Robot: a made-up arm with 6 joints.
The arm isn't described. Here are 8 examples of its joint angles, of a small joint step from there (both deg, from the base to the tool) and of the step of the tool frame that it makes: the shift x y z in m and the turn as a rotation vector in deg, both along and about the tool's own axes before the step.
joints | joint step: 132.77 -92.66 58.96 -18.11 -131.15 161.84 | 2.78 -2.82 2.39 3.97 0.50 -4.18
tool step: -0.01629 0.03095 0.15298 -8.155 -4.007 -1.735
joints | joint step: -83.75 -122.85 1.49 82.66 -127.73 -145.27 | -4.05 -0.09 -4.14 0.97 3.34 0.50
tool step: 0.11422 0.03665 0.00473 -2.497 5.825 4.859
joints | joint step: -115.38 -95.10 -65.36 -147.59 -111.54 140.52 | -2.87 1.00 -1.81 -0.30 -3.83 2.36
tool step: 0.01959 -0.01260 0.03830 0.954 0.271 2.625
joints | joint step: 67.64 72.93 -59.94 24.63 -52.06 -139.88 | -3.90 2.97 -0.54 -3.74 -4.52 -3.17
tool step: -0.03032 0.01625 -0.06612 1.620 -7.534 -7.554
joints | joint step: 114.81 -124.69 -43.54 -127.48 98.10 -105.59 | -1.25 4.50 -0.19 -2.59 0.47 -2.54
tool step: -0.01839 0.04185 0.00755 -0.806 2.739 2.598
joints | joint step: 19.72 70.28 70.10 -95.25 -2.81 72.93 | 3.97 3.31 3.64 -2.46 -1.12 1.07
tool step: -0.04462 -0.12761 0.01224 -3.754 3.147 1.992
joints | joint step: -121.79 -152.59 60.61 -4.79 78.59 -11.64 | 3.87 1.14 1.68 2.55 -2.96 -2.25
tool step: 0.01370 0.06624 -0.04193 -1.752 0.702 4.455
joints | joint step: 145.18 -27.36 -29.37 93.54 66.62 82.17 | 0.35 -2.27 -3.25 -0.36 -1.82 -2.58
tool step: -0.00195 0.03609 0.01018 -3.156 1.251 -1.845
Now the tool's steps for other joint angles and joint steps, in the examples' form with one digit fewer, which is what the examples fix.
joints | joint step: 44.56 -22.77 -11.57 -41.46 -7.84 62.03 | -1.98 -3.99 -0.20 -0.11 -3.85 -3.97
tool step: 0.0420 0.0533 0.0378 -1.93 1.01 -2.87
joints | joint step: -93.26 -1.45 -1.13 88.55 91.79 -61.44 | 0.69 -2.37 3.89 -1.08 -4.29 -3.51
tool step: -0.0575 0.0971 0.0466 3.00 -3.28 0.60
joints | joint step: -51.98 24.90 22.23 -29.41 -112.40 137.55 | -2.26 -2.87 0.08 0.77 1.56 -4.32
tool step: -0.0018 -0.0033 0.0913 -4.67 -4.80 -2.96
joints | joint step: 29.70 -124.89 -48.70 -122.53 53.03 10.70 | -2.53 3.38 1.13 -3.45 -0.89 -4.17
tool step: 0.0140 -0.0125 -0.0196 -1.41 -0.86 -3.73
